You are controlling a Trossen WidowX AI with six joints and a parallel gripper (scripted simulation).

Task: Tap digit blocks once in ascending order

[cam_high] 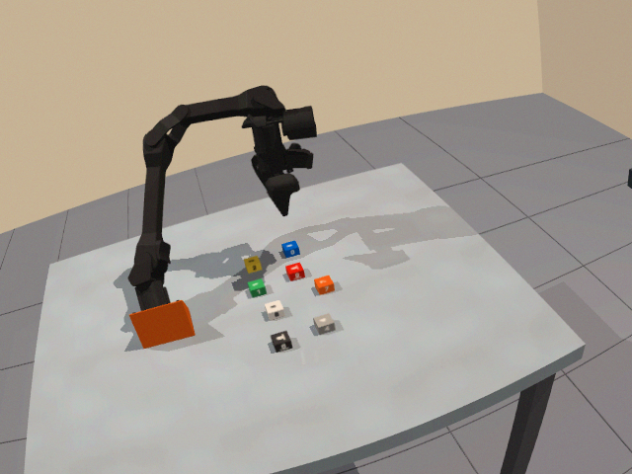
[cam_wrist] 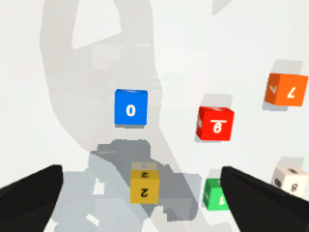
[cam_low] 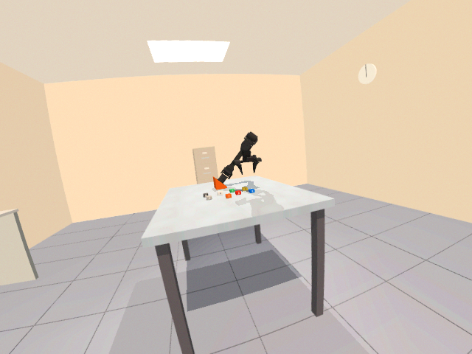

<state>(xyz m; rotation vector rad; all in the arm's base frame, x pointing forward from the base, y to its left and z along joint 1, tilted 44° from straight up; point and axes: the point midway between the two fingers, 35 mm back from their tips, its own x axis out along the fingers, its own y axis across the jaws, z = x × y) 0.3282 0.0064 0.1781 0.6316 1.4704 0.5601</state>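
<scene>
My gripper tip is 120 mm above the blue block, 10 mm to the right of it and 10 mm short of it. Round my gripper tip: green block (120 mm below, 100 mm to the right, 100 mm behind); yellow block (120 mm below, 90 mm behind); red block (120 mm below, 80 mm to the right, 10 mm behind).
</scene>
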